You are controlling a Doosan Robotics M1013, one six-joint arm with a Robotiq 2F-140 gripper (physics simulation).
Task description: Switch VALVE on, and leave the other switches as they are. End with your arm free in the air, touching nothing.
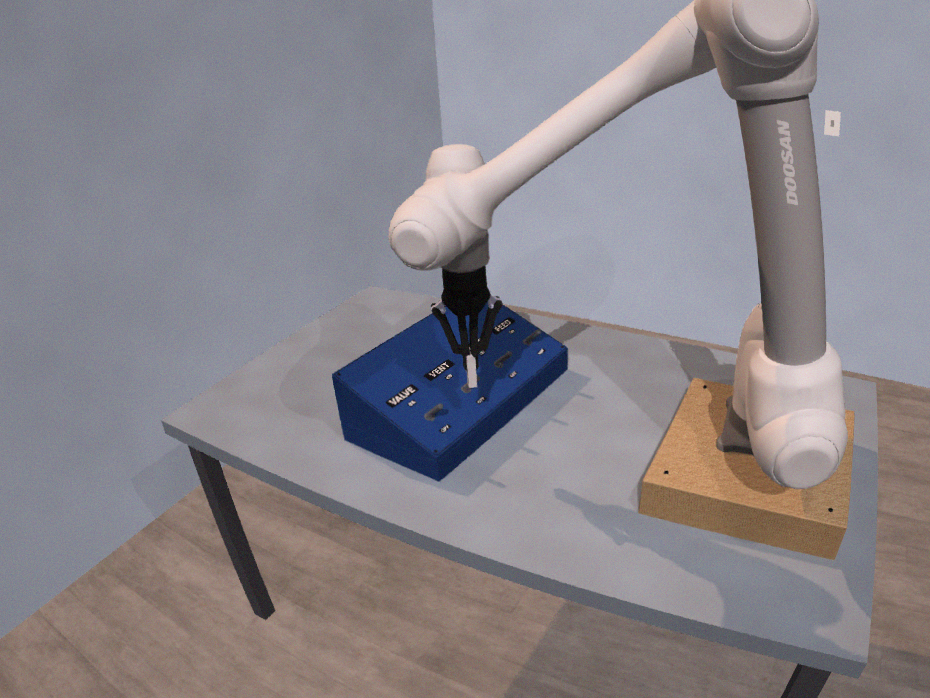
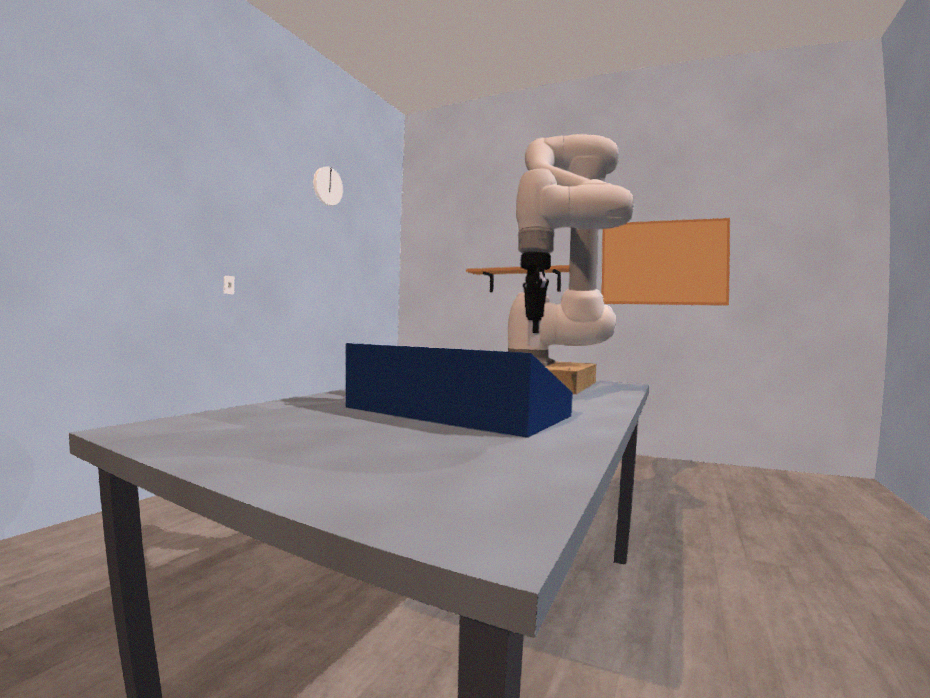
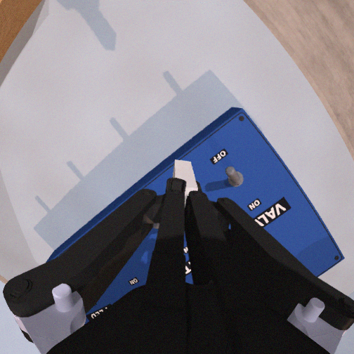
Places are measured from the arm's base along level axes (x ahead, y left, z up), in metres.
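Where they show: gripper, fingertip midpoint: (image 1: 472, 383) (image 2: 533, 346).
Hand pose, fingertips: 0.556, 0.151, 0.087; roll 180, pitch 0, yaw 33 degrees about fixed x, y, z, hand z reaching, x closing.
Observation:
Things, the pixels of their top centre, and the offset from my fingertips, as dx, dy, dz. "*": a spot on its surface instead. Level surfaces: height alone.
- VALVE switch, middle of its top: (image 1: 434, 401) +0.069, +0.029, -0.038
- VALVE plate, surface spot: (image 1: 401, 395) * +0.152, +0.015, -0.050
- FEED plate, surface spot: (image 1: 503, 324) * +0.089, -0.345, -0.050
- VENT plate, surface spot: (image 1: 438, 368) * +0.133, -0.106, -0.049
- grey table, its level: dz -0.166
The blue switch box (image 1: 375, 375) (image 2: 435, 386) (image 3: 305, 235) stands on the table, its sloped face toward the arm's base. The VALVE switch (image 1: 433, 411) (image 3: 234, 177) is a grey lever that leans toward its OFF label (image 1: 444, 428) (image 3: 219, 156); its ON label (image 3: 254, 204) is on the other side, by the VALVE plate (image 1: 401, 395). My gripper (image 1: 471, 381) (image 2: 534, 338) (image 3: 180, 173) is shut and empty, pointing down over the face, close to the VENT switch and to one side of the VALVE lever. It partly hides the VENT switch. The gap to the face is hard to judge.
The other switches run in a row toward the FEED plate (image 1: 503, 324), beyond the VENT plate (image 1: 438, 368). The arm stands on a wooden block (image 1: 706, 488) (image 2: 585, 377) at the other end of the grey table (image 1: 525, 540) (image 2: 300, 458). A shelf (image 2: 495, 270) is on the wall.

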